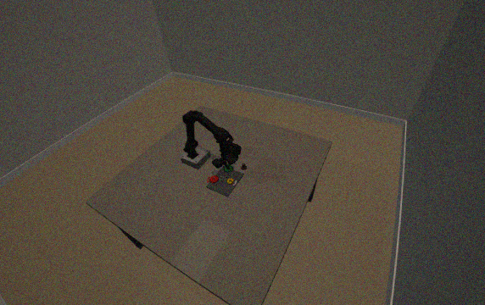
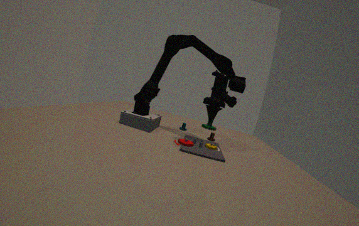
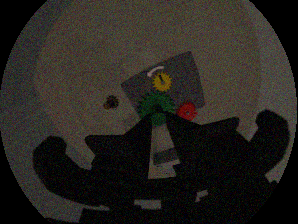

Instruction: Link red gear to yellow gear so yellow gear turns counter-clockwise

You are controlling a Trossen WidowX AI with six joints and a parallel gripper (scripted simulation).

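My gripper tip is now 30 mm short of the yellow gear, 30 mm to the left of it and 90 mm above it. Round my gripper tip: brown gear: 30 mm ahead, 120 mm to the left, 90 mm below; then green gear: 10 mm below; then red gear: 70 mm behind, 80 mm to the right, 90 mm below.
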